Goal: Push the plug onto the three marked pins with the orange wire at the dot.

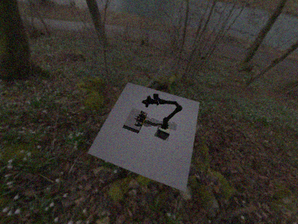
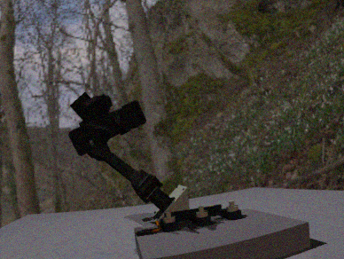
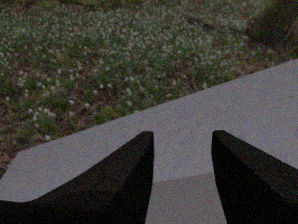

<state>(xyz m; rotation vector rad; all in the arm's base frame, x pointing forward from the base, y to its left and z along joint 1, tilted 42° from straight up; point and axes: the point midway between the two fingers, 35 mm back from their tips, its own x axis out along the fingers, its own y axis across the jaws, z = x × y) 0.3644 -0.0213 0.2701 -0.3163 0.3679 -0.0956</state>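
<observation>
My gripper tip is now 220 mm to the right of the yellow band, 200 mm above it and 60 mm past it. Round my gripper tip: servo: 230 mm below, 170 mm to the left, 10 mm behind; then grey holder: 250 mm below, 160 mm to the left, 100 mm ahead.
</observation>
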